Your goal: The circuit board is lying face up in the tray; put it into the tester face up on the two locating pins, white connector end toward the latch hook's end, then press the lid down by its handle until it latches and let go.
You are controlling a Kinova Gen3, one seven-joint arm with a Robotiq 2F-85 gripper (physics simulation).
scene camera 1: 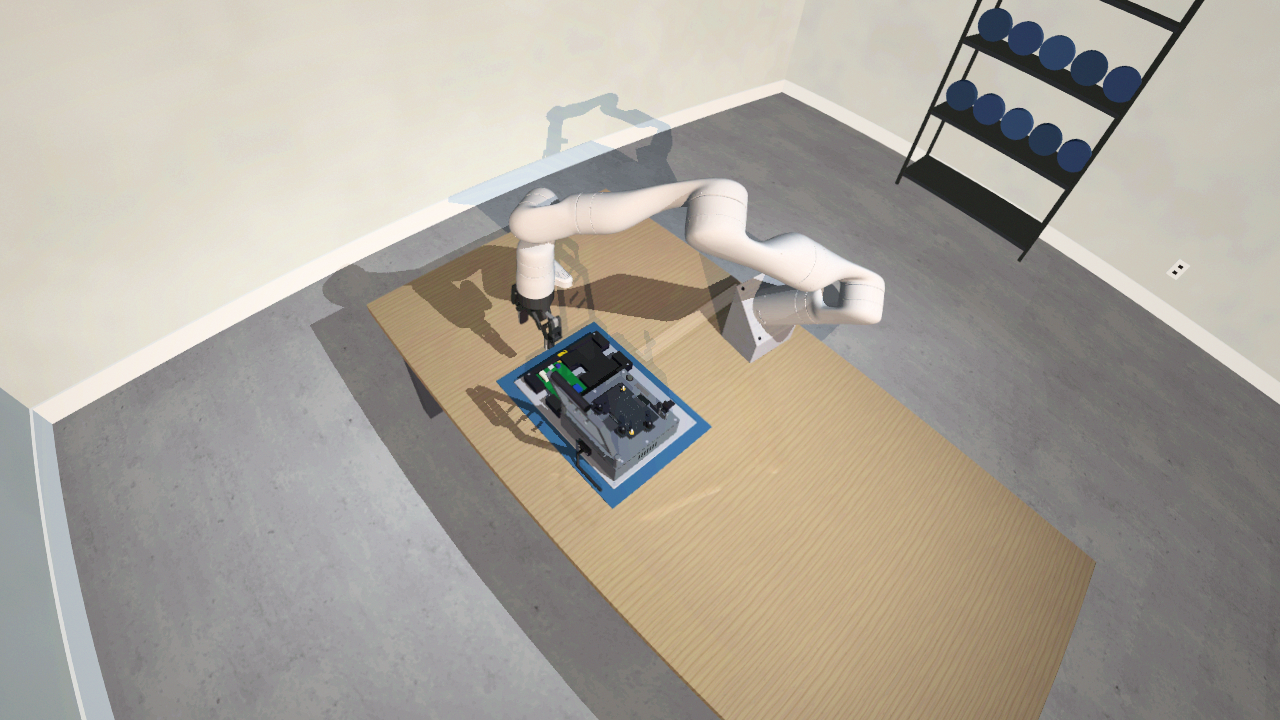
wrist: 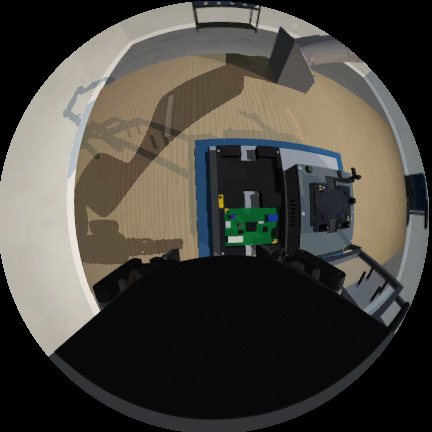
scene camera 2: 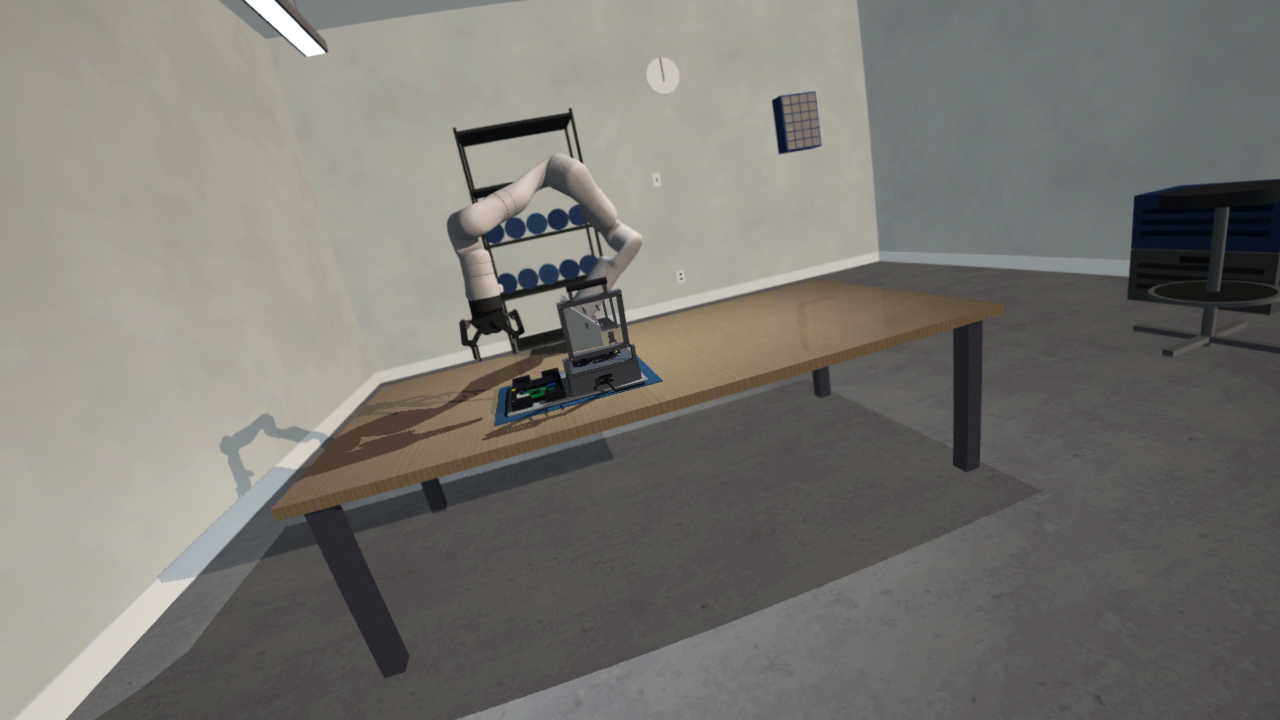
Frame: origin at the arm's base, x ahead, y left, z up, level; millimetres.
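Seen in the pictures: gripper, fingertip midpoint: [scene camera 1: 535, 334] [scene camera 2: 498, 357]; arm's base, link origin: [scene camera 1: 766, 306] [wrist: 300, 52].
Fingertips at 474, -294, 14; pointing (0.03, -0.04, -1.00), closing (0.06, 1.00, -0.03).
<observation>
Offsets run from my fingertips to a thing's top centre, as dx, dy, dz. "spot": to the spot under its first point. Level surfaces: height alone.
The green circuit board @(-11, +68, -108) [scene camera 1: 562, 371] [scene camera 2: 537, 392] [wrist: 251, 226] lies face up in the black tray @(spot: -118, +3, -130) [wrist: 213, 175]. Its white connector @(+9, +31, -108) [wrist: 235, 239] is at the board's lower left in the wrist view. The grey tester [scene camera 1: 657, 438] [scene camera 2: 608, 376] [wrist: 311, 239] stands beside the tray. Two brass-coloured locating pins @(-72, +200, -56) [wrist: 320, 188] show on its dark bed. A black hook-like part @(spot: -93, +295, -36) [wrist: 355, 175] sticks up at its upper right in the wrist view. The lid [scene camera 2: 622, 322] stands raised, its dark handle @(+108, +231, +140) [scene camera 2: 586, 286] on top. My gripper [scene camera 1: 538, 334] [scene camera 2: 496, 351] [wrist: 217, 255] is open and empty, above and beside the tray's outer end.
Tray and tester stand on a blue-edged mat @(dz -133) [scene camera 1: 617, 497] [scene camera 2: 501, 415] [wrist: 201, 200] on the wooden table @(dz -136) [scene camera 1: 805, 537] [scene camera 2: 760, 358]. The raised lid is a tall obstacle beside the tray. The arm's base bracket [scene camera 1: 750, 331] [wrist: 292, 65] stands behind the mat. A rack [scene camera 1: 980, 143] stands by the wall.
</observation>
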